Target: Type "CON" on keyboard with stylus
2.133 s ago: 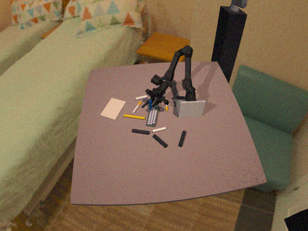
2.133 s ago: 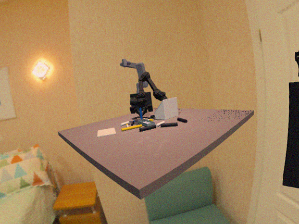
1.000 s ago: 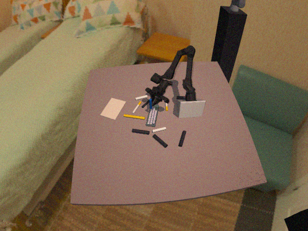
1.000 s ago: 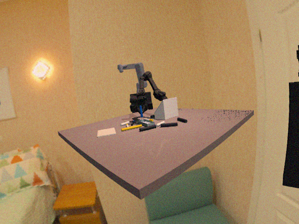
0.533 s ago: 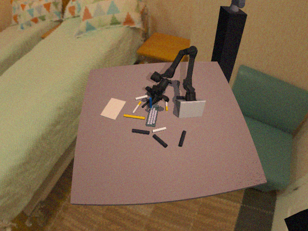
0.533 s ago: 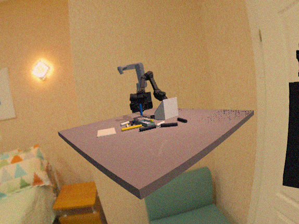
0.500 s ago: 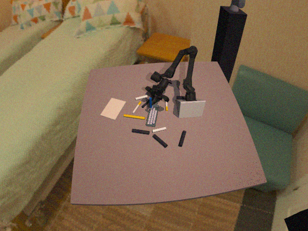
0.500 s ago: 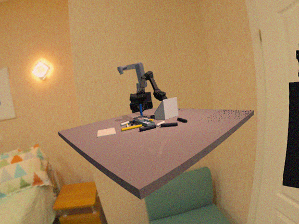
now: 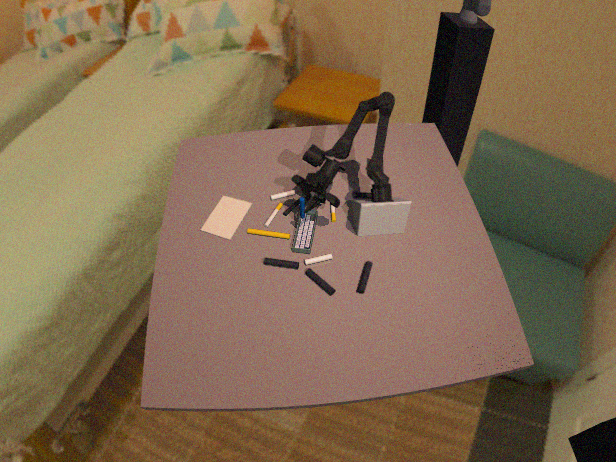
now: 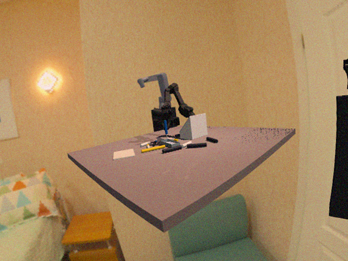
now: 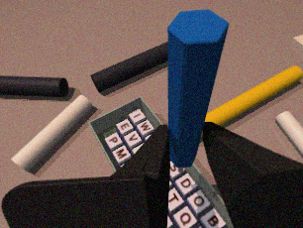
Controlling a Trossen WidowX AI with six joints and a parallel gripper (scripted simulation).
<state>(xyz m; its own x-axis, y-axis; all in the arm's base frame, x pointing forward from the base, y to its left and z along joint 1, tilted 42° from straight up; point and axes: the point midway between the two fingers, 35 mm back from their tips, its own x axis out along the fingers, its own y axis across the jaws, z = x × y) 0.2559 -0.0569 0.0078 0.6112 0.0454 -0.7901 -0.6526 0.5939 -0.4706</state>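
Right now my gripper tip is 13 cm short of the yellow marker and 10 cm above it. From my gripper tip the other things lie so: blue stylus: 2 cm below; then white card: 28 cm ahead, 12 cm to the right, 11 cm below.
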